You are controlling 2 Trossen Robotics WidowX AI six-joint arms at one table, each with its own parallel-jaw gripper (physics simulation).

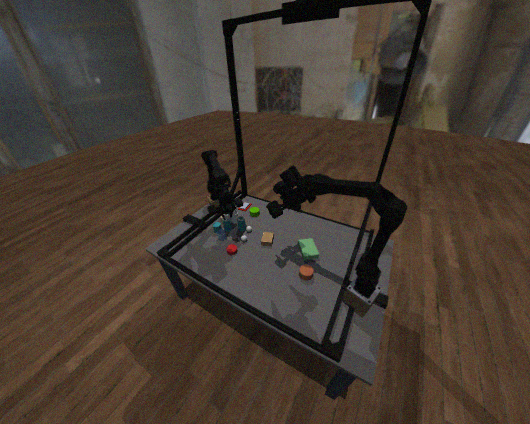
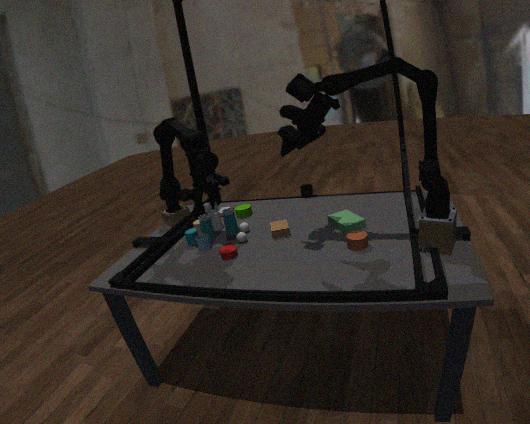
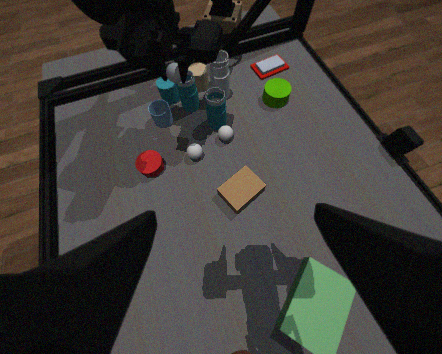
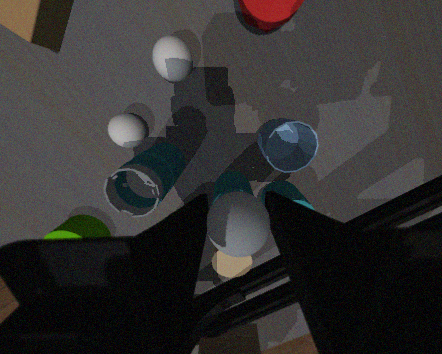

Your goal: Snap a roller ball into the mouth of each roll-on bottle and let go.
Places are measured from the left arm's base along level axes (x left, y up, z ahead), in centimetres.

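Pixels of known places: left gripper, fingertip midpoint: [image 2: 290,152] [image 3: 235,214]; right gripper, fingertip midpoint: [image 1: 227,218] [image 2: 208,211] [image 3: 175,80] [image 4: 236,199]; left arm's base at its link origin: [image 1: 364,288] [image 2: 438,213]; right arm's base at its link origin: [image 1: 215,197] [image 2: 174,209] [image 3: 222,9].
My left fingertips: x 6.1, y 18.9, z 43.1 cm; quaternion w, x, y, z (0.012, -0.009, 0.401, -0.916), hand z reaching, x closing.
For each thing: its top centre in the pictures, then the offset to it from my left fingertips.
- white roller ball at its top centre: [image 4: 240,245] [image 3: 172,64] dx +9.2, dy -14.7, dz +31.8 cm
- upright teal bottle at its top centre: [image 3: 184,75] [image 2: 204,215] [image 1: 225,217] dx +8.4, dy -20.2, dz +35.3 cm
- second teal bottle at its top centre: [image 4: 131,194] [image 3: 215,94] [image 2: 227,210] [image 1: 240,217] dx +1.7, dy -20.2, dz +29.5 cm
- clear bottle at its top centre: [image 3: 218,56] [image 2: 211,203] [image 1: 233,207] dx +0.6, dy -18.6, dz +38.7 cm
- blue cup at its top centre: [image 4: 291,148] [image 3: 158,107] [image 2: 202,236] [image 1: 221,232] dx +15.1, dy -24.6, dz +31.0 cm
- teal cylinder at its top centre: [image 4: 292,220] [image 3: 165,81] [image 2: 190,231] dx +13.8, dy -24.1, dz +38.4 cm
- beige cylinder at its top centre: [image 4: 232,262] [image 3: 197,69] [image 2: 198,221] dx +6.1, dy -24.1, dz +42.2 cm
- red disc at its top centre: [image 3: 148,161] [image 2: 227,249] [image 1: 231,248] dx +16.8, dy -26.5, dz +18.0 cm
- green cylinder at its top centre: [image 4: 69,251] [image 3: 278,87] [image 2: 242,207] [image 1: 254,209] dx -13.5, dy -25.7, dz +36.1 cm
- tan block at its top centre: [image 3: 241,186] [image 2: 279,224] [image 1: 267,236] dx -2.7, dy -26.2, dz +11.1 cm
- red-and-white item at its top centre: [image 3: 270,63] dx -13.5, dy -27.8, dz +47.5 cm
- light green block at its top centre: [image 3: 319,306] [image 2: 345,217] [image 1: 308,246] dx -13.4, dy -26.2, dz -9.4 cm
- orange cylinder at its top centre: [image 2: 356,235] [image 1: 306,270] dx -0.8, dy -25.7, dz -18.7 cm
My right gripper [image 4: 236,199] is shut on a white roller ball [image 4: 238,227] [image 3: 173,72], above and beside the mouth of an upright teal bottle [image 3: 189,97] [image 2: 206,228]. Whether ball and bottle touch is unclear. A second teal bottle [image 3: 216,112] [image 4: 165,162] [image 2: 230,224] stands upright with an open, empty mouth. A clear bottle [image 3: 220,80] stands behind them; its mouth is hard to read. Two loose white balls lie on the table: one ball [image 3: 225,133] [image 4: 127,130] beside the second teal bottle, another ball [image 3: 194,151] [image 4: 172,57] farther out. My left gripper [image 3: 235,214] is open and empty, high above the table.
A blue cup [image 3: 161,114] [image 4: 289,146], a teal cylinder [image 3: 167,91] and a beige cylinder [image 3: 198,73] stand close by the bottles. A red disc [image 3: 149,163], green cylinder [image 3: 276,93], tan block [image 3: 242,188], red-and-white item [image 3: 270,65], light green block [image 2: 346,220] and orange cylinder [image 2: 357,240] lie around.
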